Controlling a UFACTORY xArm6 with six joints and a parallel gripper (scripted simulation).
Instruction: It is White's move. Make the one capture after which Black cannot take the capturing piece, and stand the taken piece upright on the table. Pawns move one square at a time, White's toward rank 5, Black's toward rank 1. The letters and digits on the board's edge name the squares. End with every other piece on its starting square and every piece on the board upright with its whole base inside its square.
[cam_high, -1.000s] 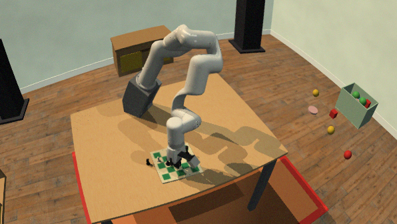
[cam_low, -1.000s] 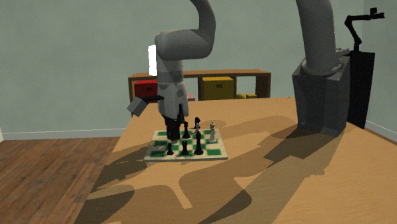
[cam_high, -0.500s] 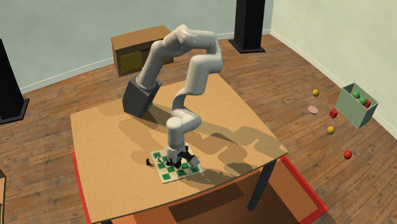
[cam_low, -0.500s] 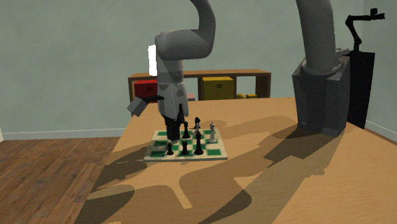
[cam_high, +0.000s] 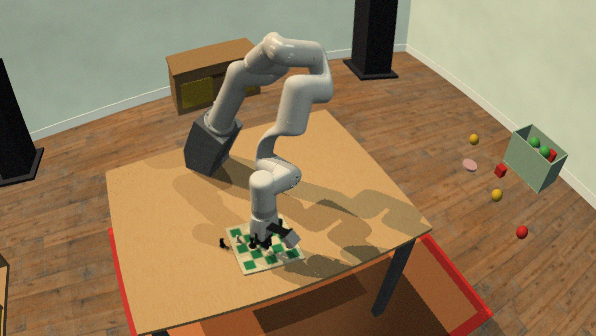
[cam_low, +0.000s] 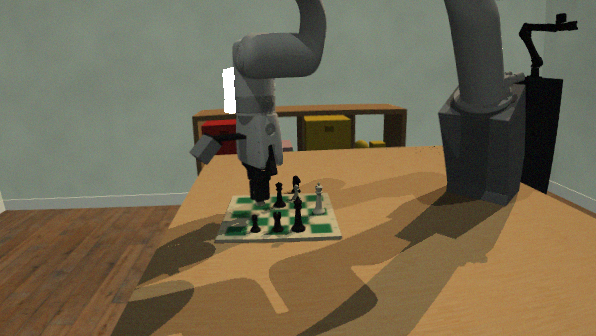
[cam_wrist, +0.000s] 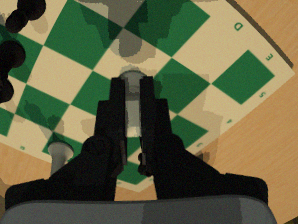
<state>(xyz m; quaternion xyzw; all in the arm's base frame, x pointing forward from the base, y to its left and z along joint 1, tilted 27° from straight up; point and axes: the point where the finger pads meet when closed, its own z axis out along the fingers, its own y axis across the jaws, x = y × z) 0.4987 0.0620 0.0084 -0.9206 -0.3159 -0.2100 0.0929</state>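
The black piece is 30 mm behind my hand, 40 mm to the right of it and 20 mm below it. Round my hand: green-and-cream chessboard (40 mm behind, 50 mm below); then white pawn (70 mm behind, 80 mm to the right, 40 mm below).
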